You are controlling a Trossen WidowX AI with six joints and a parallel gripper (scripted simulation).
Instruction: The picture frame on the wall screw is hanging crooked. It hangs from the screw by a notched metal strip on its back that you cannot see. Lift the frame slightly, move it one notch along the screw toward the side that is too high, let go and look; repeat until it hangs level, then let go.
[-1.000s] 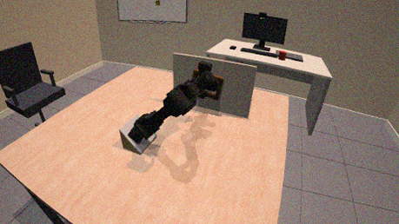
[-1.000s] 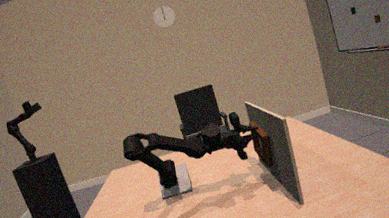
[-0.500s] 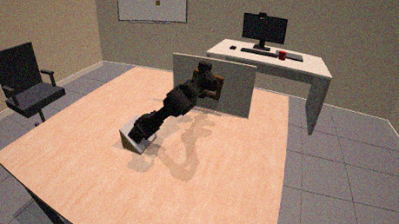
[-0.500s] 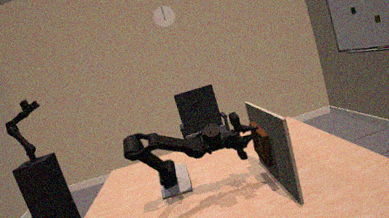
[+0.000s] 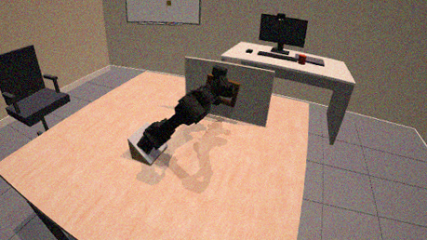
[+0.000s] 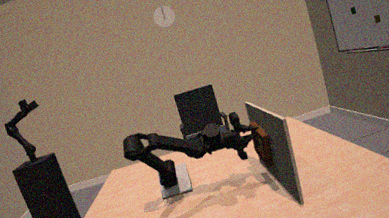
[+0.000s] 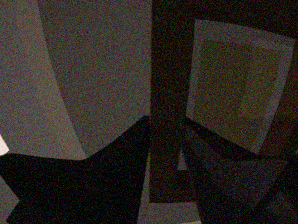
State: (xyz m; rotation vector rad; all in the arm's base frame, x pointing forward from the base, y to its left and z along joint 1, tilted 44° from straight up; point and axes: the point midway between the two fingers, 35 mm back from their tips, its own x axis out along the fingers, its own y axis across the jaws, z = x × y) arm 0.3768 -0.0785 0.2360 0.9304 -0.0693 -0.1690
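Now: the picture frame 6 cm below my gripper tip. Also, from my gripper tip: wall panel (7 cm below, 2 cm ahead, 1 cm to the right).
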